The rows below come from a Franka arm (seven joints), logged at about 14 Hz.
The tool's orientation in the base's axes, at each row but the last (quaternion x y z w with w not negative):
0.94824 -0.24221 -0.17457 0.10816
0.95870 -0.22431 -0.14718 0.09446
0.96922 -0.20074 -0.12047 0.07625
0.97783 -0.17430 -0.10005 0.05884
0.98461 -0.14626 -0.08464 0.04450
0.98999 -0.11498 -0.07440 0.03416
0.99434 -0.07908 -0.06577 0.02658
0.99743 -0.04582 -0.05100 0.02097
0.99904 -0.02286 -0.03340 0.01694
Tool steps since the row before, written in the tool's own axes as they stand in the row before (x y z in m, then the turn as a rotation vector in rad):
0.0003 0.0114 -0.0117 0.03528 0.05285 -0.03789
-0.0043 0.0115 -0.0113 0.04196 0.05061 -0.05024
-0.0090 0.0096 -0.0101 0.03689 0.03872 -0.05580
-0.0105 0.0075 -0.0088 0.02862 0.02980 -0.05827
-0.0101 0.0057 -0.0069 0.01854 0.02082 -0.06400
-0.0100 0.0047 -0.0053 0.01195 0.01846 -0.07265
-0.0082 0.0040 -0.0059 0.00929 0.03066 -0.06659
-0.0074 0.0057 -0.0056 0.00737 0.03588 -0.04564
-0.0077 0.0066 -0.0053 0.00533 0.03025 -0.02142
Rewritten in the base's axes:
-0.0001 -0.0085 0.0139 0.02124 -0.05838 0.04017
-0.0046 -0.0069 0.0145 0.03187 -0.05805 0.04961
-0.0089 -0.0040 0.0134 0.03323 -0.04463 0.05364
-0.0102 -0.0026 0.0115 0.02910 -0.03320 0.05616
-0.0099 -0.0020 0.0090 0.02314 -0.02130 0.06232
-0.0098 -0.0020 0.0070 0.01867 -0.01704 0.07157
-0.0078 -0.0024 0.0071 0.01337 -0.02890 0.06668
-0.0073 -0.0048 0.0066 0.00883 -0.03469 0.04630
-0.0076 -0.0061 0.0060 0.00541 -0.02976 0.02208

